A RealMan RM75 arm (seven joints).
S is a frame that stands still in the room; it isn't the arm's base.
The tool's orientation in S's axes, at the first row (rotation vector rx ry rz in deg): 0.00, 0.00, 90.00
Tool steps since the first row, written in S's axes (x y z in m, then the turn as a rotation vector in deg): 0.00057, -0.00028, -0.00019, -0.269, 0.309, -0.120; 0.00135, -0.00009, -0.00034, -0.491, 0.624, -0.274; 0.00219, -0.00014, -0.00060, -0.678, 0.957, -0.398; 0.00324, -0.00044, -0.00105, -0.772, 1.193, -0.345; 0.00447, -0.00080, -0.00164, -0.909, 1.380, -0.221; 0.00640, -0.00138, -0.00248, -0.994, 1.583, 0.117; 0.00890, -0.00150, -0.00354, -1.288, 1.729, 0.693; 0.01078, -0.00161, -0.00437, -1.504, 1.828, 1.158; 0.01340, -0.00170, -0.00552, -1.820, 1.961, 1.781; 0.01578, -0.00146, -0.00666, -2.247, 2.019, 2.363; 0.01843, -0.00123, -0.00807, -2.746, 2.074, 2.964; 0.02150, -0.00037, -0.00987, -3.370, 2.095, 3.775
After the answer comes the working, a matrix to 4 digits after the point.
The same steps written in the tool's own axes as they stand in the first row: -0.00028, -0.00057, -0.00019, 0.309, 0.269, -0.120; -0.00009, -0.00135, -0.00034, 0.624, 0.491, -0.274; -0.00014, -0.00219, -0.00060, 0.957, 0.678, -0.398; -0.00044, -0.00324, -0.00105, 1.193, 0.772, -0.345; -0.00080, -0.00447, -0.00164, 1.380, 0.909, -0.221; -0.00138, -0.00640, -0.00248, 1.583, 0.994, 0.117; -0.00150, -0.00890, -0.00354, 1.729, 1.288, 0.693; -0.00161, -0.01078, -0.00437, 1.828, 1.504, 1.158; -0.00170, -0.01340, -0.00552, 1.961, 1.820, 1.781; -0.00146, -0.01578, -0.00666, 2.019, 2.247, 2.363; -0.00123, -0.01843, -0.00807, 2.074, 2.746, 2.964; -0.00037, -0.02150, -0.00987, 2.095, 3.370, 3.775
The tool's axes in the first row as the columns of a matrix, in S's axes (rounded; the answer above uses it unrounded):
0.0000, -1.0000, 0.0000
1.0000, 0.0000, 0.0000
0.0000, 0.0000, 1.0000

